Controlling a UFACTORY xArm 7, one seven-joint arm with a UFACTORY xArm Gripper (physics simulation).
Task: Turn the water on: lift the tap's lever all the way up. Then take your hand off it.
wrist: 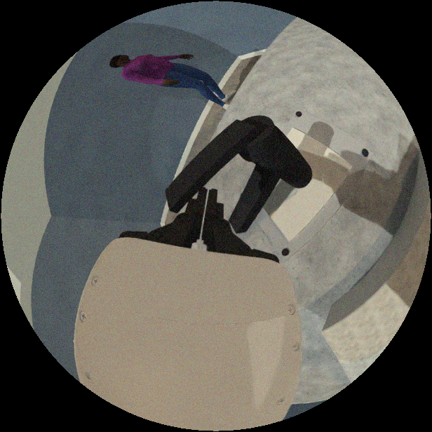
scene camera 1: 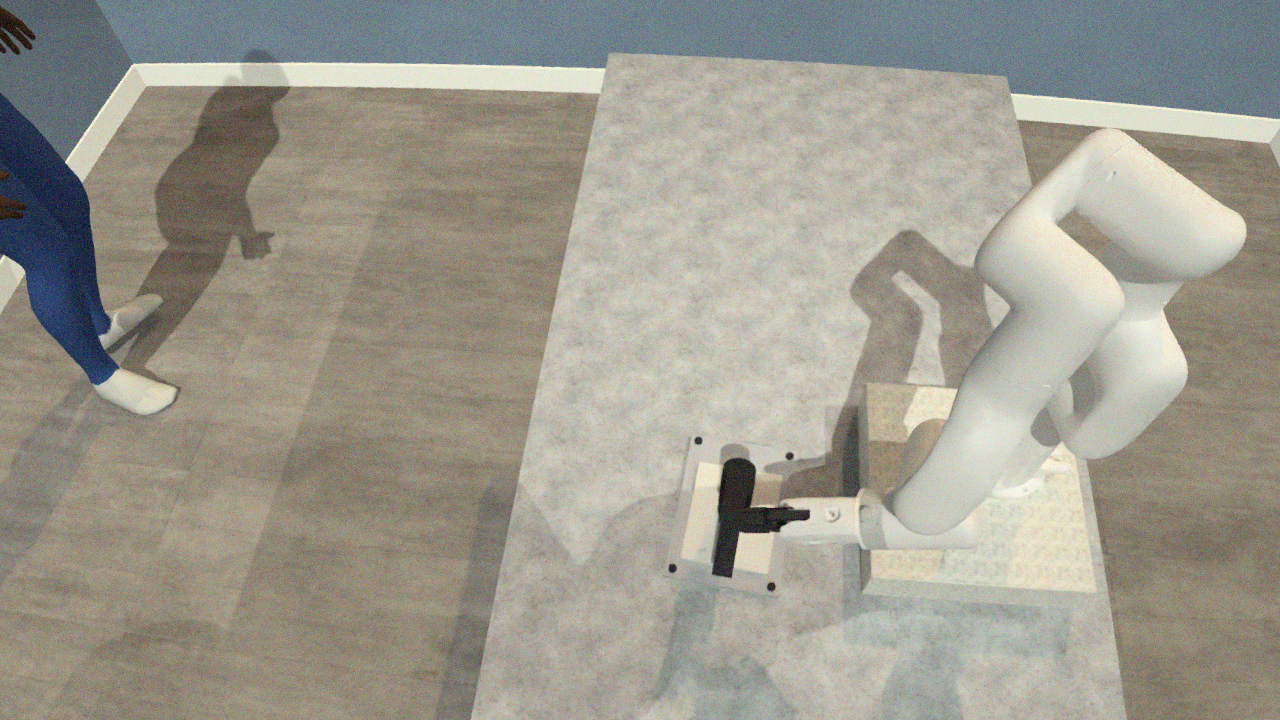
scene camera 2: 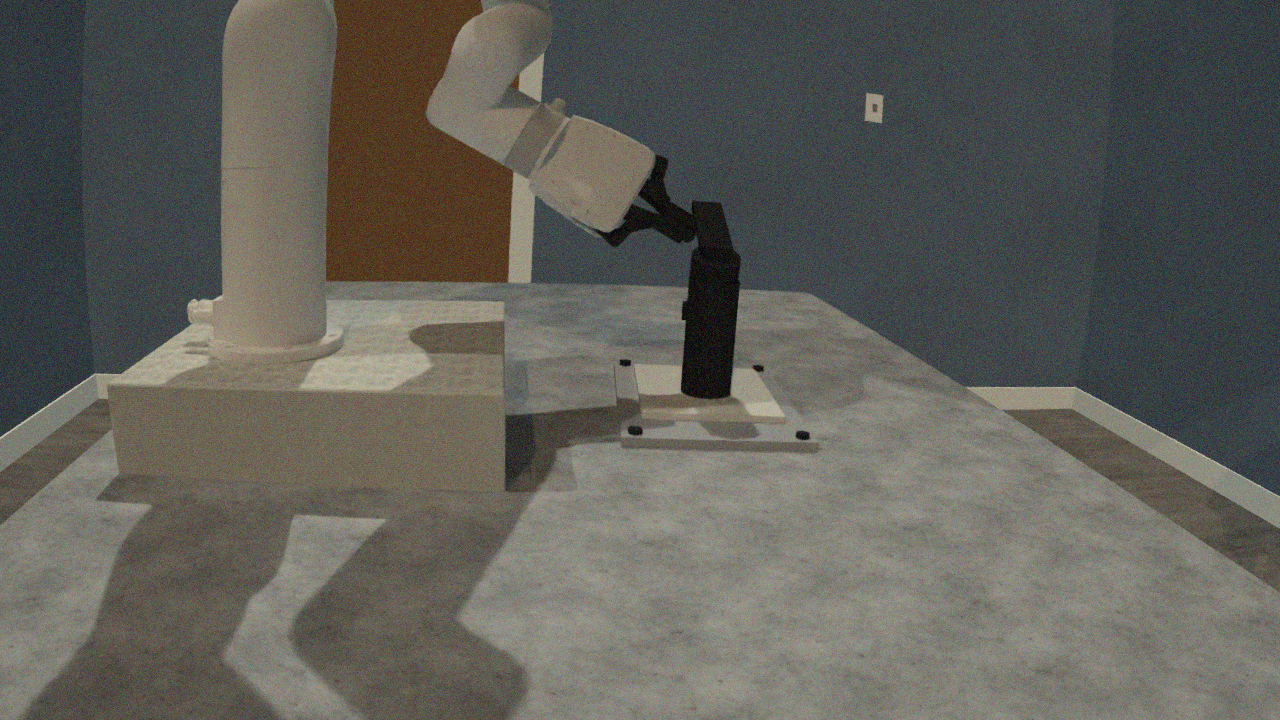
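Pixels of known places: gripper, between the fingertips: (scene camera 1: 740, 520) (scene camera 2: 694, 234); arm's base, origin of its link: (scene camera 2: 275, 345).
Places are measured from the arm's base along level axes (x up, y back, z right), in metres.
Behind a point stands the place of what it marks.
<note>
The black tap (scene camera 1: 737, 488) @[x 0.096, y -0.391, z -0.146 m] (scene camera 2: 709, 331) @[x 0.004, y -0.386, z -0.086 m] (wrist: 277, 150) stands upright on a pale base plate (scene camera 2: 716, 443) @[x -0.070, y -0.382, z 0.011 m]. Its lever (scene camera 1: 725, 557) (scene camera 2: 711, 225) @[x 0.096, y -0.392, z -0.146 m] (wrist: 210, 161) slopes upward from the top of the body, its free end raised. The spout (wrist: 254, 200) sits below the lever in the wrist view, with a wide gap between them. My gripper (scene camera 1: 744, 517) @[x 0.081, y -0.382, z -0.185 m] (scene camera 2: 691, 234) @[x 0.081, y -0.382, z -0.185 m] (wrist: 206, 200) is shut with nothing between its fingers. Its tips are at the lever's underside, between lever and spout in the wrist view. I cannot tell whether they touch the lever.
The arm's pale base block (scene camera 1: 1011, 555) @[x 0.000, y 0.006, z -0.148 m] (scene camera 2: 313, 434) @[x -0.034, y -0.069, z 0.120 m] stands on the grey table (scene camera 1: 716, 223) @[x -0.075, y -0.491, z 0.474 m] (scene camera 2: 850, 573) @[x -0.075, y -0.432, z 0.235 m], beside the tap's plate. A person in a purple top and blue trousers (scene camera 1: 53, 268) (wrist: 150, 69) stands on the floor beyond the table's edge.
</note>
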